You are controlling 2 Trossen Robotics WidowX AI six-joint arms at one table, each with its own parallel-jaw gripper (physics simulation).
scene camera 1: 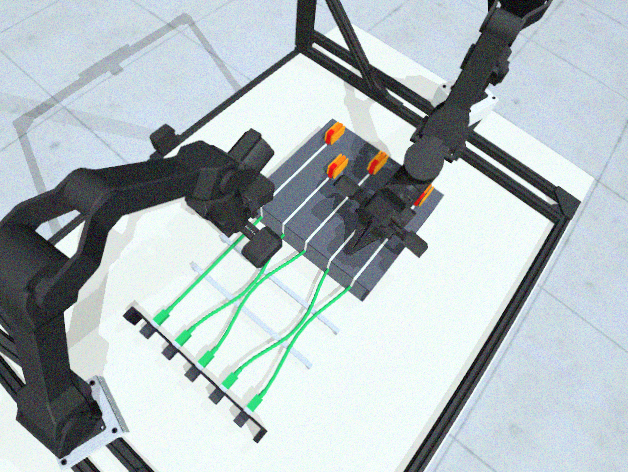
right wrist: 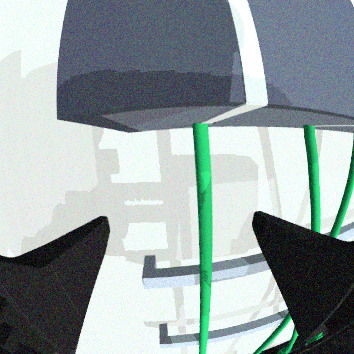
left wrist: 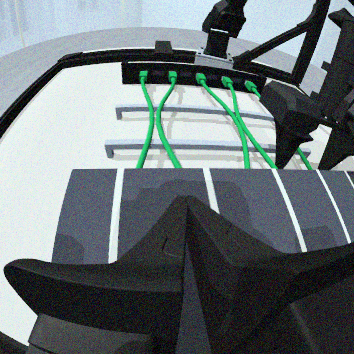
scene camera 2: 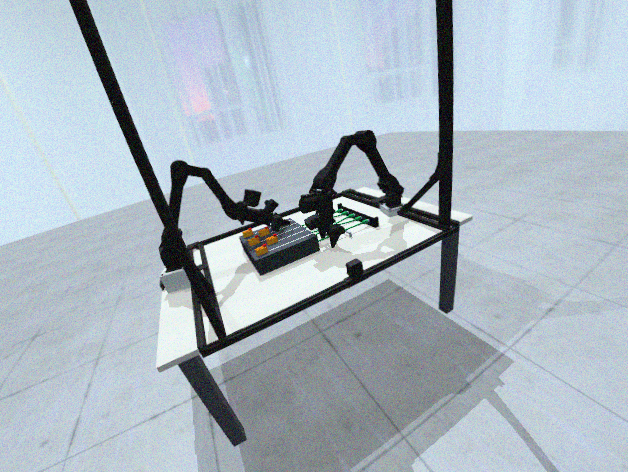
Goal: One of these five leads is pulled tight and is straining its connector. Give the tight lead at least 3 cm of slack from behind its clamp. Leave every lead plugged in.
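Pixels of known places: left gripper, fingertip midpoint: [scene camera 1: 347, 254] [left wrist: 183, 203] [scene camera 2: 289, 222]; right gripper, fingertip midpoint: [scene camera 1: 241, 238] [right wrist: 182, 222] [scene camera 2: 327, 243]; left arm's base at its link origin: [scene camera 2: 176, 266]; right arm's base at its link origin: [scene camera 1: 78, 421] [left wrist: 214, 53] [scene camera 2: 393, 205].
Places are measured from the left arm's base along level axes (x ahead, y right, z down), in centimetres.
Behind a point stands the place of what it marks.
Five green leads run from a dark connector strip [scene camera 1: 190, 357] {y -16.0, x 77.7, z 7.2 cm} [left wrist: 162, 74] {y -25.1, x 75.0, z 5.6 cm} to a dark block [scene camera 1: 299, 197] {y -2.6, x 47.2, z 1.0 cm} [left wrist: 92, 200] {y -21.4, x 45.5, z 1.0 cm}, where white lines run to orange-red clamps. The leftmost lead in scene camera 1 [scene camera 1: 203, 276] {y -5.2, x 68.8, z 5.0 cm} [right wrist: 205, 200] {y -1.4, x 56.9, z 4.9 cm} looks nearly straight; its plug [scene camera 1: 161, 317] {y -8.1, x 78.1, z 4.6 cm} [left wrist: 251, 86] {y -7.9, x 76.9, z 4.8 cm} sits at the strip, and its white line reaches a clamp [scene camera 1: 334, 133] {y 5.0, x 34.0, z -0.9 cm} [scene camera 2: 261, 249] {y 6.4, x 33.8, z -1.0 cm}. The other leads curve and cross or come close in pairs. My right gripper [right wrist: 182, 222] {y -1.2, x 59.2, z 7.5 cm} [left wrist: 299, 171] {y -1.2, x 59.2, z 7.5 cm} is open, with the straight lead between its spread fingers, not gripped. My left gripper [left wrist: 183, 203] {y -16.6, x 46.5, z 0.6 cm} [scene camera 1: 350, 249] {y -16.6, x 46.5, z 0.6 cm} is shut and empty over the block.
Two pale low bars [scene camera 1: 248, 314] {y -15.1, x 65.6, z 5.6 cm} [right wrist: 215, 276] {y -3.3, x 61.1, z 5.5 cm} lie across under the leads, between strip and block. More clamps [scene camera 1: 337, 166] {y -1.6, x 38.2, z -0.9 cm} [scene camera 1: 377, 163] {y -5.4, x 31.8, z -1.9 cm} [scene camera 1: 423, 195] {y -15.4, x 28.9, z -2.0 cm} stand on the block near the left gripper. A black frame [scene camera 1: 487, 345] [scene camera 2: 304, 304] edges the table.
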